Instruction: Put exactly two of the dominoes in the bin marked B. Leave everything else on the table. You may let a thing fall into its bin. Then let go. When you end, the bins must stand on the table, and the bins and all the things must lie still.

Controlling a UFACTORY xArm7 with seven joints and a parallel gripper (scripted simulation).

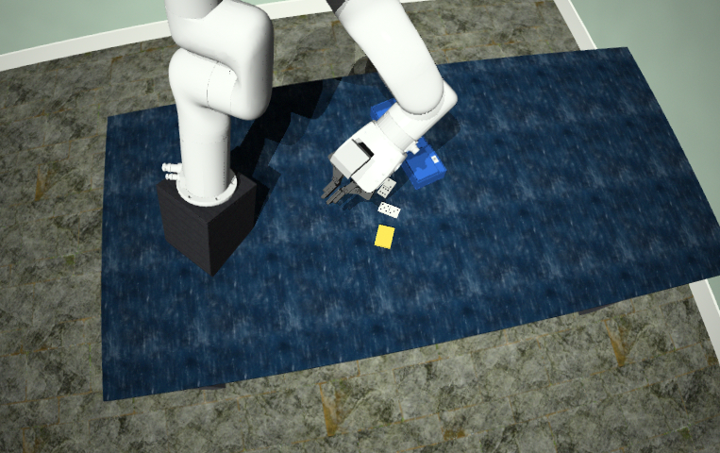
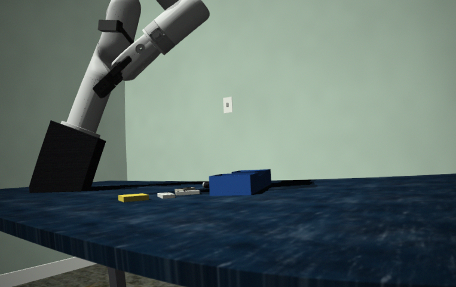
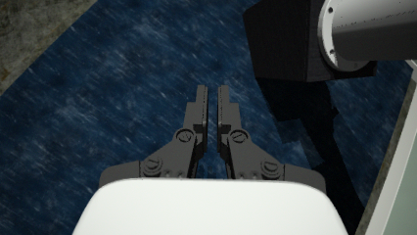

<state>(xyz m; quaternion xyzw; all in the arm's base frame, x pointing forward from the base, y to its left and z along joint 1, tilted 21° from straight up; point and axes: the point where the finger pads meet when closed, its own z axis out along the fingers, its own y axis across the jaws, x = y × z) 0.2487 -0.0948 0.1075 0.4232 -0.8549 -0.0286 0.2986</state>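
My gripper is now 25 cm to the right of the blue bin, 22 cm above it and 18 cm short of it. Also, from my hand: dark cylinder 27 cm to the left, 24 cm below, 6 cm ahead; then flat yellow block 24 cm below, 11 cm ahead.
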